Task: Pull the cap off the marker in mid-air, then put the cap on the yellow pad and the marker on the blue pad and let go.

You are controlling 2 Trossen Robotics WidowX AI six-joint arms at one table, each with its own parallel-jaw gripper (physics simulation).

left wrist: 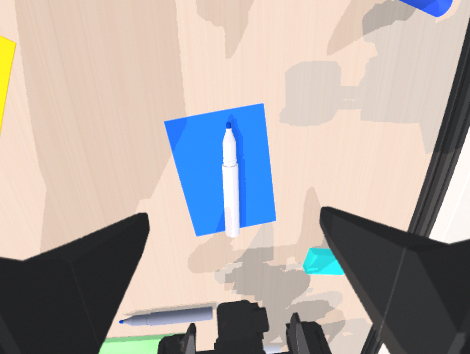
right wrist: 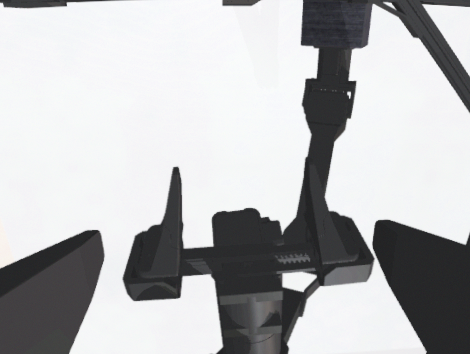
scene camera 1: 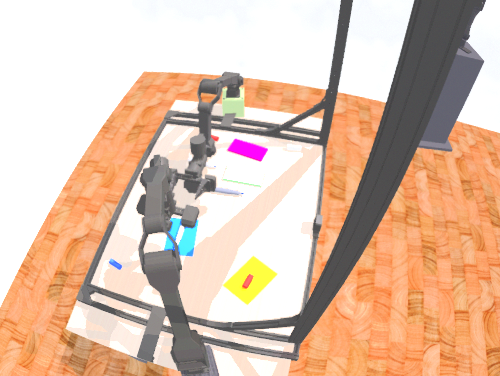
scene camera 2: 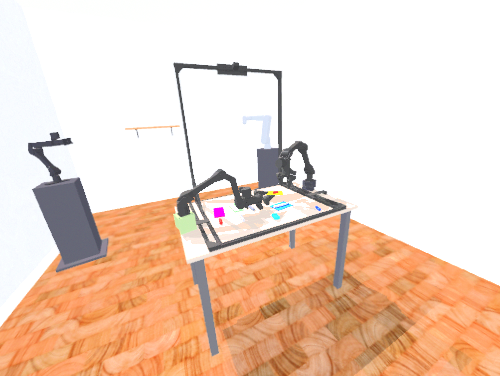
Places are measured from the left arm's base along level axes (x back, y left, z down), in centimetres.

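Pixels of known places: left gripper, fingertip midpoint: point(left wrist: 235, 218) point(right wrist: 242, 164) point(scene camera 2: 285, 187); right gripper, fingertip midpoint: point(left wrist: 245, 323) point(right wrist: 239, 239) point(scene camera 1: 182, 196) point(scene camera 2: 271, 193); left arm's base at its link origin: point(right wrist: 335, 45) point(scene camera 1: 196, 363) point(scene camera 2: 309, 180); right arm's base at its link origin: point(scene camera 1: 233, 93) point(scene camera 2: 183, 213).
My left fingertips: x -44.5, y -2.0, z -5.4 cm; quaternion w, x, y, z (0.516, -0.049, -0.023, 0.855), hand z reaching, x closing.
For each thing: its top centre in the pictures, then the offset to it from my left fingertips.
- white marker at its top centre: point(left wrist: 231, 186) point(scene camera 1: 179, 232) dx -4.0, dy -1.2, dz +12.4 cm
- blue pad at its top centre: point(left wrist: 226, 176) point(scene camera 1: 181, 236) point(scene camera 2: 281, 205) dx -3.4, dy -1.3, dz +14.2 cm
- red cap at its top centre: point(scene camera 1: 248, 280) dx +19.1, dy -19.6, dz +12.3 cm
- yellow pad at its top centre: point(scene camera 1: 250, 279) dx +18.4, dy -20.6, dz +14.2 cm
- second marker at its top centre: point(left wrist: 164, 323) point(scene camera 1: 224, 189) dx -18.6, dy -20.6, dz +12.3 cm
- cyan piece at its top centre: point(left wrist: 329, 265) point(scene camera 2: 275, 215) dx -22.3, dy +4.8, dz +12.7 cm
- blue cap at its top centre: point(scene camera 1: 114, 263) dx +3.6, dy +24.4, dz +12.1 cm
- small red piece at its top centre: point(scene camera 1: 212, 136) dx -48.1, dy -21.7, dz +12.1 cm
- magenta pad at its top centre: point(scene camera 1: 247, 148) point(scene camera 2: 218, 211) dx -37.8, dy -34.4, dz +13.4 cm
The white marker point(scene camera 1: 180, 236) point(left wrist: 231, 197) lies uncapped on the blue pad point(scene camera 1: 190, 241) point(left wrist: 200, 180), blue tip bare, its rear end at the pad's edge. A red cap point(scene camera 1: 248, 281) lies on the yellow pad point(scene camera 1: 262, 274) point(left wrist: 5, 75). My left gripper point(left wrist: 235, 218) point(right wrist: 242, 164) is open and empty, raised above the table near the blue pad, with the marker apart from its fingers. My right gripper is open and empty; its arm reaches in from the far side, and its wrist view faces the left gripper.
A second marker point(scene camera 1: 229, 191) point(left wrist: 182, 316) lies near the right gripper. A cyan piece point(scene camera 2: 275, 216) point(left wrist: 324, 261), a blue cap point(scene camera 1: 115, 264) point(left wrist: 434, 6), a small red piece point(scene camera 1: 215, 138) and a magenta pad point(scene camera 1: 247, 150) are on the table. A dark frame point(scene camera 1: 125, 192) borders it.
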